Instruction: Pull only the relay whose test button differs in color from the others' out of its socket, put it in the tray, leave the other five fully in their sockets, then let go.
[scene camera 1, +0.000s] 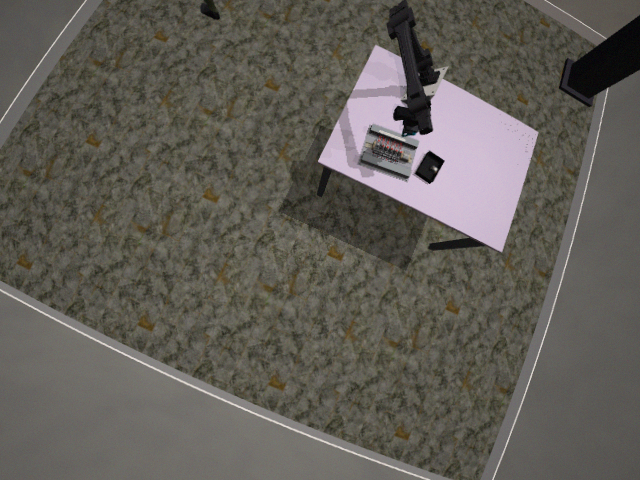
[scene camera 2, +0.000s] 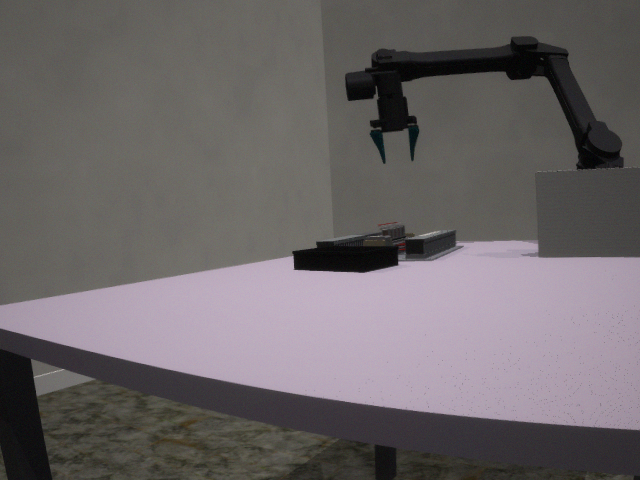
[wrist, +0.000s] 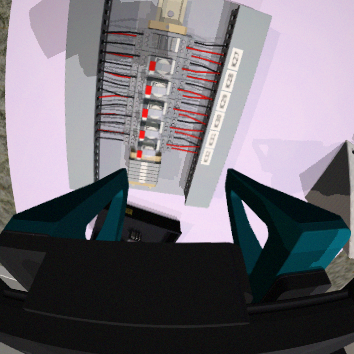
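Note:
My gripper (scene camera 2: 398, 162), also (wrist: 176, 176).

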